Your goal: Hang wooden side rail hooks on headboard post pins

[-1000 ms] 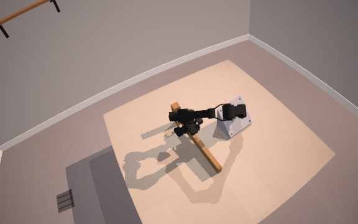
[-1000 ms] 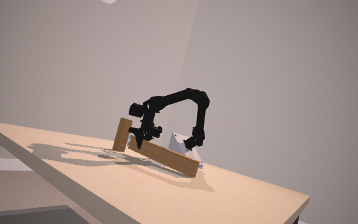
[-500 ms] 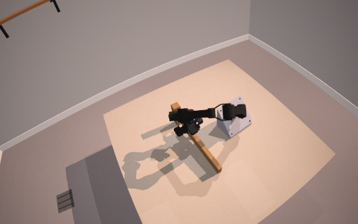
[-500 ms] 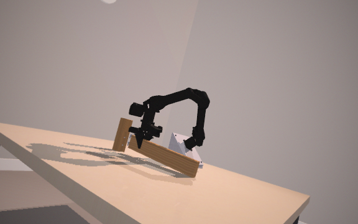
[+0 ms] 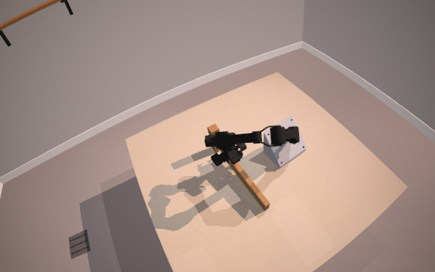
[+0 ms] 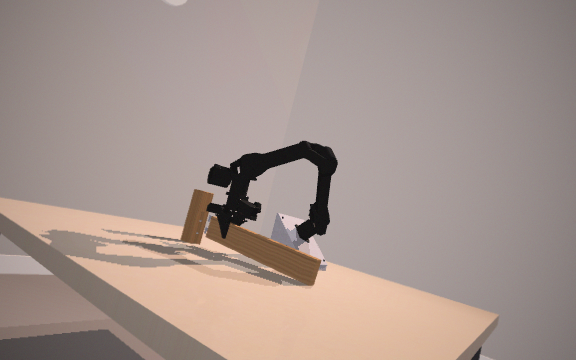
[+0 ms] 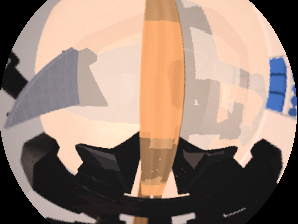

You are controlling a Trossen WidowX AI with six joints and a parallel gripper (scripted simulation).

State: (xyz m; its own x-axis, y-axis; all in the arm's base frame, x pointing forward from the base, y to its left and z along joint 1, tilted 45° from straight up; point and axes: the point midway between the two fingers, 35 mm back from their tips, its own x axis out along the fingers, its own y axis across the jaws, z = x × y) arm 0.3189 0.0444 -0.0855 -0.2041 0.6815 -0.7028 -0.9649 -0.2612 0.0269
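Now: gripper tip 20 mm short of the headboard post, 150 mm to the left of it and 40 mm below it.
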